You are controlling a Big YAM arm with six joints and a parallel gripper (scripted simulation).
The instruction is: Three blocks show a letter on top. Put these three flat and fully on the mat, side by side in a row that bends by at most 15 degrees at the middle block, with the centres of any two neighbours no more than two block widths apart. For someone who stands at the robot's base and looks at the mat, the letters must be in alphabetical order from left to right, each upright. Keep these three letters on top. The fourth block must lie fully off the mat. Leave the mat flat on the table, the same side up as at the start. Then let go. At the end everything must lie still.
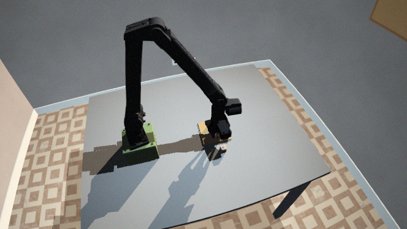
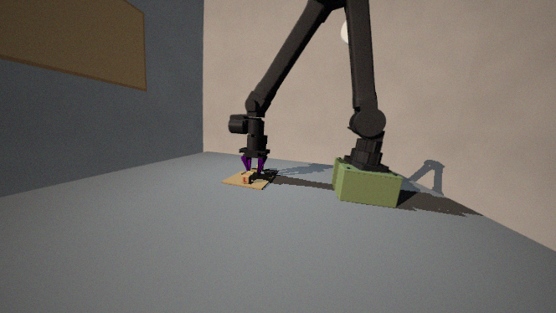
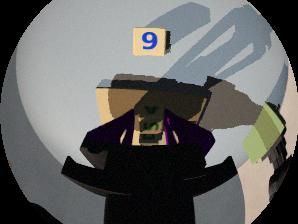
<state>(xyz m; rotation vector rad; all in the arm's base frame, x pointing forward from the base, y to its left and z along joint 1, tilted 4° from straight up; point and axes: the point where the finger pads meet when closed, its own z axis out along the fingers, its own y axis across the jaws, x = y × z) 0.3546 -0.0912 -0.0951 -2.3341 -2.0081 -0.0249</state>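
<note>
The block is 4 cm to the left of my hand and 1 cm ahead of it. Also, from my hand: tan mat 4 cm to the left, 1 cm below, 1 cm ahead.
</note>
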